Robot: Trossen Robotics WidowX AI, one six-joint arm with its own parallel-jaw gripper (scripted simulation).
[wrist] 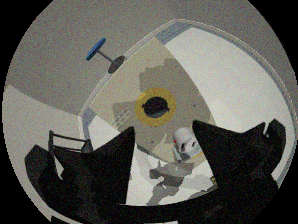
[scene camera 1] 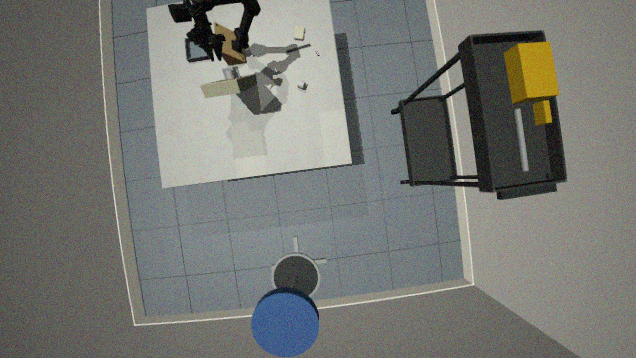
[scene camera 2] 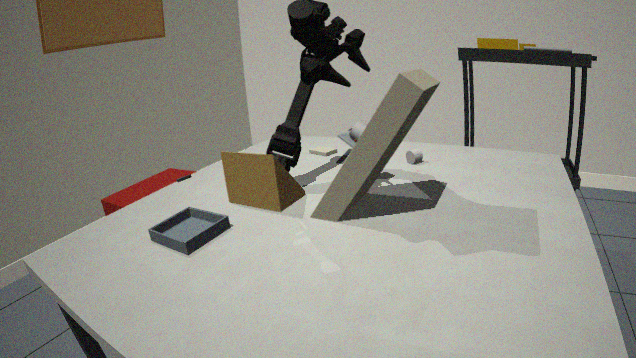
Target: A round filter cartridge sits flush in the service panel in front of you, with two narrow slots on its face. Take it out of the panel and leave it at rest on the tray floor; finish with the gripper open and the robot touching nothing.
Observation:
My gripper is open and holds nothing. Also in view: a beige service panel.
My gripper shows as well in the wrist view and in scene camera 1.

